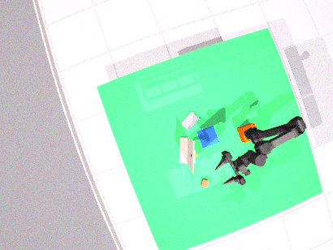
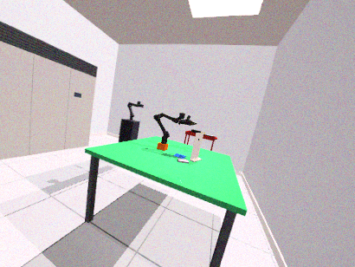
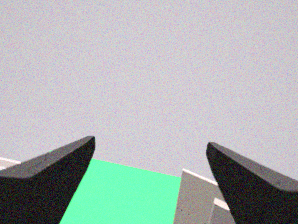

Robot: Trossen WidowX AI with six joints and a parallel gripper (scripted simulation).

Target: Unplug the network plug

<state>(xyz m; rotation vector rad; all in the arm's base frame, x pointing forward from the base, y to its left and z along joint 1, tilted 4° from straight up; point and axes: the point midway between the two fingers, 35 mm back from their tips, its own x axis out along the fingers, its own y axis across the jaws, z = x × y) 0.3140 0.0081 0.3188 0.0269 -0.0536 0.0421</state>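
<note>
Now: the yellow network plug 16 cm below my gripper tip, 12 cm to the right of it and 5 cm ahead of it. From my gripper tip the other things lie so: brown block (38 cm below, 12 cm to the left, 6 cm ahead); blue marked square (39 cm below, 14 cm to the right, 11 cm behind); upright panel (25 cm below, 13 cm to the right, 7 cm ahead).
</note>
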